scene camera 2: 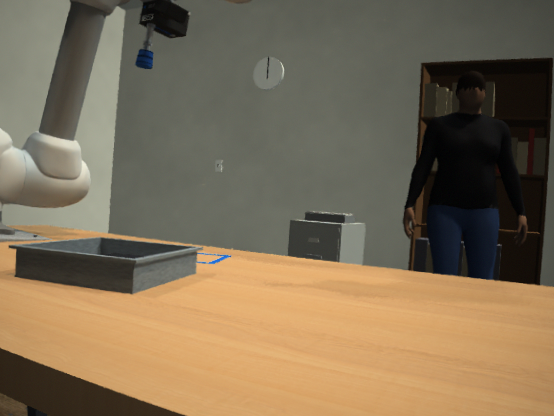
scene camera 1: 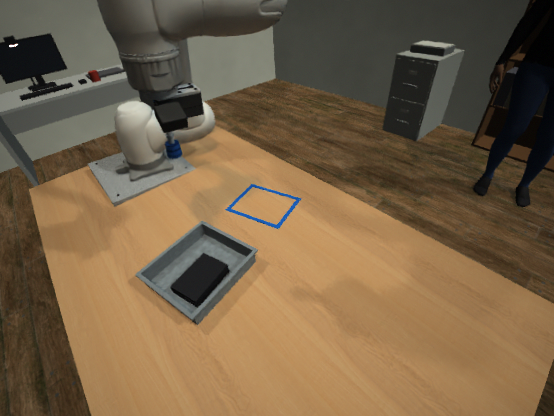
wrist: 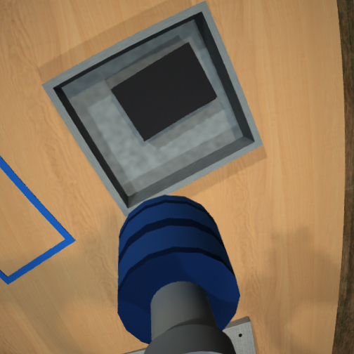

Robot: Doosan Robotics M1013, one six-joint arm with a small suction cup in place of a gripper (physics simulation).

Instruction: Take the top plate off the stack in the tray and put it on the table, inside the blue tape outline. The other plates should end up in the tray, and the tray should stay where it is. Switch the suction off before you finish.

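Frame: origin at the arm's base, x ahead, y left, z up, level; millimetres.
Seen in the pictures: hand, its tool point: (scene camera 2: 143, 66) (scene camera 1: 174, 154); arm's base, origin of its link: (scene camera 1: 148, 165).
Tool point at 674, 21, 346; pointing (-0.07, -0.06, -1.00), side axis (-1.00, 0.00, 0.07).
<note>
Offsets run from my tool point to a thing's top centre, as dx, dy, dz. Level surfaces: height alone.
A grey tray @(-1, -34, -317) (scene camera 1: 166, 299) (scene camera 2: 75, 272) (wrist: 85, 132) stands on the table. A black stack of plates @(+30, -44, -334) (scene camera 1: 200, 279) (wrist: 164, 91) lies flat in it, off to one side; the single plates cannot be told apart, and the tray wall hides the stack in scene camera 2. The blue tape outline (scene camera 1: 254, 218) (scene camera 2: 220, 259) (wrist: 37, 204) is on the table beside the tray, apart from it. My gripper, a blue suction cup (scene camera 1: 173, 150) (scene camera 2: 144, 59) (wrist: 175, 200), hangs high above the table, away from the stack. It is open, with no plate on it.
The arm's base plate (scene camera 1: 115, 187) is at the far end of the wooden table @(dz -367) (scene camera 1: 350, 350) (scene camera 2: 325, 340). A desk with a monitor (scene camera 1: 32, 57) is behind it. A filing cabinet (scene camera 1: 420, 92) (scene camera 2: 325, 240) and a standing person (scene camera 1: 530, 95) (scene camera 2: 467, 165) are beyond the table.
</note>
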